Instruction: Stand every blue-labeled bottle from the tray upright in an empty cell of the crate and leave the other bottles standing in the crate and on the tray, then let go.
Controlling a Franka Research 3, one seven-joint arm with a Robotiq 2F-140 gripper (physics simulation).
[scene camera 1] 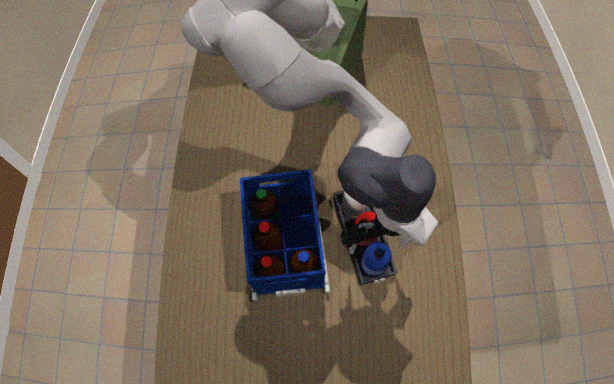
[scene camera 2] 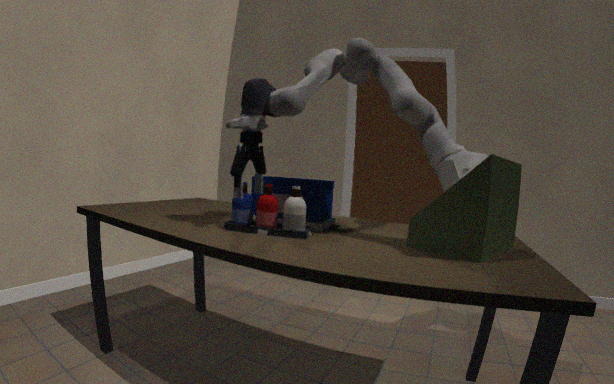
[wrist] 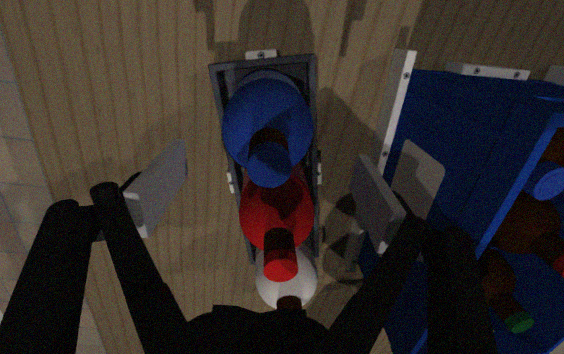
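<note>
The blue-labeled bottle (scene camera 1: pixel 375 261) (scene camera 2: pixel 242 212) (wrist: pixel 267 100) stands upright in the end of the dark tray (scene camera 1: pixel 371 280) (scene camera 2: pixel 290 233) (wrist: pixel 314 75). The red bottle (scene camera 1: pixel 366 217) (scene camera 2: pixel 267 207) (wrist: pixel 254 210) and the white bottle (scene camera 1: pixel 354 201) (scene camera 2: pixel 295 207) (wrist: pixel 266 279) stand behind it in a row. My gripper (scene camera 1: pixel 369 232) (scene camera 2: pixel 248 187) (wrist: pixel 270 164) is open, pointing down, its fingers on either side of the blue bottle's neck in scene camera 2, apart from it. The blue crate (scene camera 1: pixel 287 285) (scene camera 2: pixel 320 200) (wrist: pixel 450 130) has two empty cells on its tray side, the middle and the one nearer the arm's base.
In the crate stand a green-capped bottle (scene camera 1: pixel 261 193) (wrist: pixel 520 322), two red-capped bottles, one at the middle (scene camera 1: pixel 264 227) and one at the corner (scene camera 1: pixel 266 261), and a blue-capped bottle (scene camera 1: pixel 303 256) (wrist: pixel 549 183). The crate's wall is close beside my right-hand finger in the wrist view.
</note>
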